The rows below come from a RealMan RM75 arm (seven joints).
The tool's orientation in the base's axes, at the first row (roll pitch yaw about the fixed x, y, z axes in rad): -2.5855, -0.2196, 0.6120
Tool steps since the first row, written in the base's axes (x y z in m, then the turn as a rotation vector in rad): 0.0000, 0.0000, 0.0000, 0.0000, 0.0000, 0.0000; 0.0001, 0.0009, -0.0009, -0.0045, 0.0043, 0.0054; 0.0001, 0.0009, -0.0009, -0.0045, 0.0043, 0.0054; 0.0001, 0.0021, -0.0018, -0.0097, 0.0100, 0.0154; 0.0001, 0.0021, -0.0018, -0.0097, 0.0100, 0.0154; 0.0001, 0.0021, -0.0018, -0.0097, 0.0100, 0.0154; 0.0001, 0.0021, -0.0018, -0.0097, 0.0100, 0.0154; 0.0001, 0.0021, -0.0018, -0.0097, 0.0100, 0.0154; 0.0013, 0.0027, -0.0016, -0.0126, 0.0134, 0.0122; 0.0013, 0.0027, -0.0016, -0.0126, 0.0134, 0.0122; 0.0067, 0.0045, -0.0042, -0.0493, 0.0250, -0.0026; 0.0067, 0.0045, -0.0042, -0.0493, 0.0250, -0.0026; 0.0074, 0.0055, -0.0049, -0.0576, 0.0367, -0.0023
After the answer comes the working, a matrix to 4 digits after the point.
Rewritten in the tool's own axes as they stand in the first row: 0.0000, 0.0000, 0.0000, 0.0000, 0.0000, 0.0000; 0.0004, 0.0000, 0.0012, 0.0000, -0.0081, -0.0015; 0.0004, 0.0000, 0.0012, 0.0000, -0.0081, -0.0015; 0.0009, -0.0003, 0.0026, 0.0012, -0.0199, -0.0059; 0.0009, -0.0003, 0.0026, 0.0012, -0.0199, -0.0059; 0.0009, -0.0003, 0.0026, 0.0012, -0.0199, -0.0059; 0.0009, -0.0003, 0.0026, 0.0012, -0.0199, -0.0059; 0.0009, -0.0003, 0.0026, 0.0012, -0.0199, -0.0059; 0.0022, -0.0001, 0.0026, 0.0001, -0.0220, -0.0010; 0.0022, -0.0001, 0.0026, 0.0001, -0.0220, -0.0010; 0.0070, 0.0032, 0.0049, -0.0259, -0.0431, 0.0231; 0.0070, 0.0032, 0.0049, -0.0259, -0.0431, 0.0231; 0.0079, 0.0034, 0.0059, -0.0259, -0.0554, 0.0304
The tool's axes in the first row as the columns of a matrix, in the base's axes (rounded; the answer above uses it unrounded):
0.7988, 0.5821, -0.1518
0.5607, -0.6291, 0.5384
0.2178, -0.5152, -0.8289

